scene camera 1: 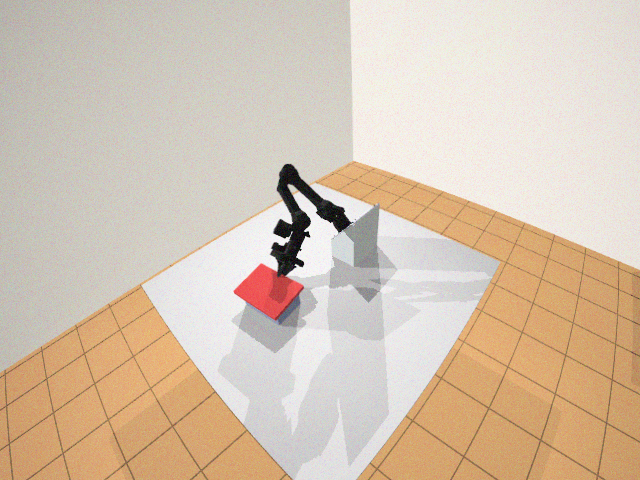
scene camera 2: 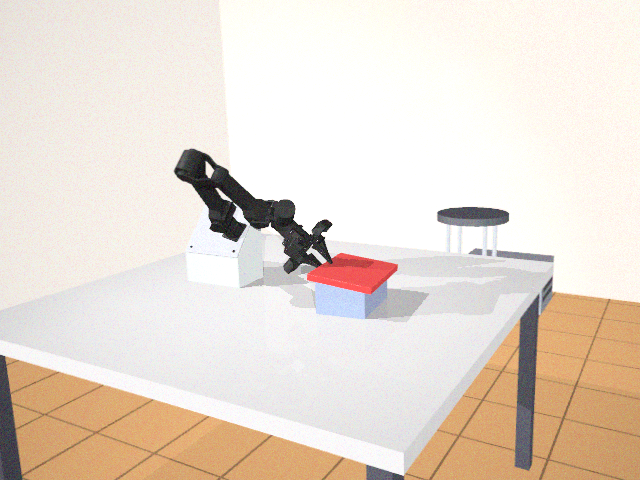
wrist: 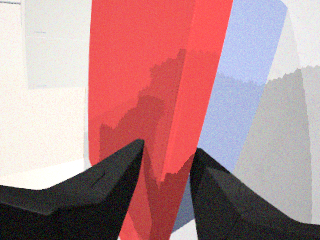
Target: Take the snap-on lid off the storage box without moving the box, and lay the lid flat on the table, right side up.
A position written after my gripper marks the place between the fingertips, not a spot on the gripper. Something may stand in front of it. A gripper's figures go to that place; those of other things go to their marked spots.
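Labels:
A red lid (scene camera 1: 271, 295) is 119 cm from the lens; my gripper (scene camera 1: 279, 277) is 125 cm from the lens.

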